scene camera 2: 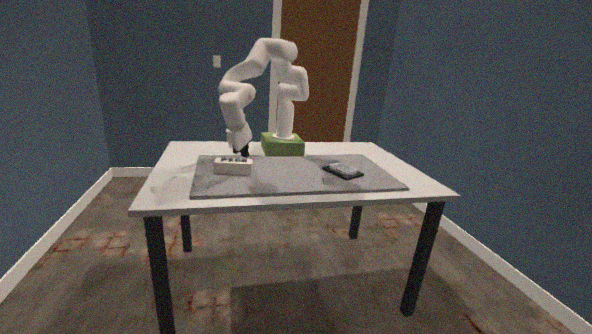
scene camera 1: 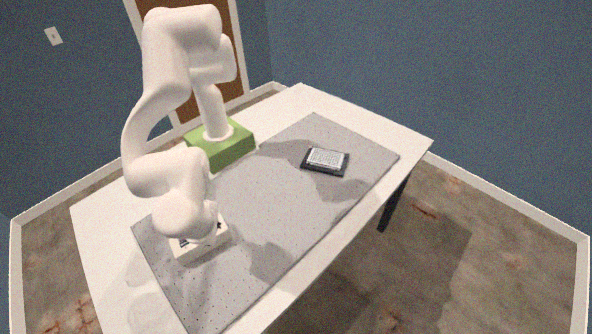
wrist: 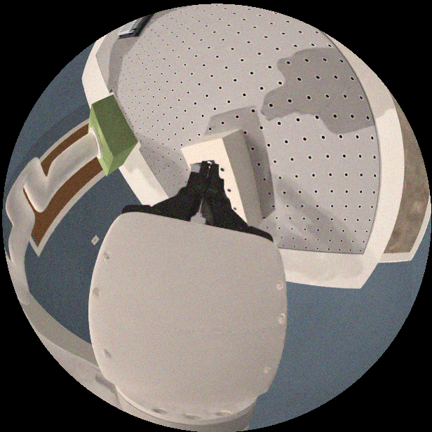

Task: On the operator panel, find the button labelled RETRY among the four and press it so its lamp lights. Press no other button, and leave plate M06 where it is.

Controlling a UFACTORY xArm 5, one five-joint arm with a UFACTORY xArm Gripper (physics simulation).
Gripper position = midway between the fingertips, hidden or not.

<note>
In view: my gripper [wrist: 206, 174] and an operator panel [scene camera 1: 184, 252].
The operator panel also shows in the wrist view [wrist: 228, 149].
</note>
